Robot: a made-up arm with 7 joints. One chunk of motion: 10 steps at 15 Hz.
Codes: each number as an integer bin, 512 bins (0 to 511) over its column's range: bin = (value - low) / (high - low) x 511, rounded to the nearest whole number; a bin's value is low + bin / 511 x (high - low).
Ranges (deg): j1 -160..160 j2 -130..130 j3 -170.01..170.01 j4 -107..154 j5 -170.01..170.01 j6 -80.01..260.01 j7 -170.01..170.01
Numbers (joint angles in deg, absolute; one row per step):
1: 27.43 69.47 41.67 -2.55 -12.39 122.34 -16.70
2: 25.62 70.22 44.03 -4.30 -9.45 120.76 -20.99
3: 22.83 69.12 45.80 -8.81 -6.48 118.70 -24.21
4: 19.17 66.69 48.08 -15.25 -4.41 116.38 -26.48
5: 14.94 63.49 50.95 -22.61 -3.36 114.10 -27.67
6: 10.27 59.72 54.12 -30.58 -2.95 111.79 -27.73
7: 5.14 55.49 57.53 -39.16 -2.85 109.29 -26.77
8: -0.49 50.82 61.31 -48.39 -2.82 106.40 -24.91
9: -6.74 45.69 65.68 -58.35 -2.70 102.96 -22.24
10: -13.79 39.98 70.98 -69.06 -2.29 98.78 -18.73
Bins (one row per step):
1: 299 392 318 204 237 304 230
2: 296 394 322 201 241 302 224
3: 292 391 324 192 246 299 219
4: 286 387 328 180 249 295 216
5: 279 380 332 165 250 292 214
6: 272 373 337 150 251 288 214
7: 264 365 342 133 251 284 215
8: 255 355 348 115 251 280 218
9: 245 345 354 95 251 275 222
10: 233 334 362 74 252 269 227

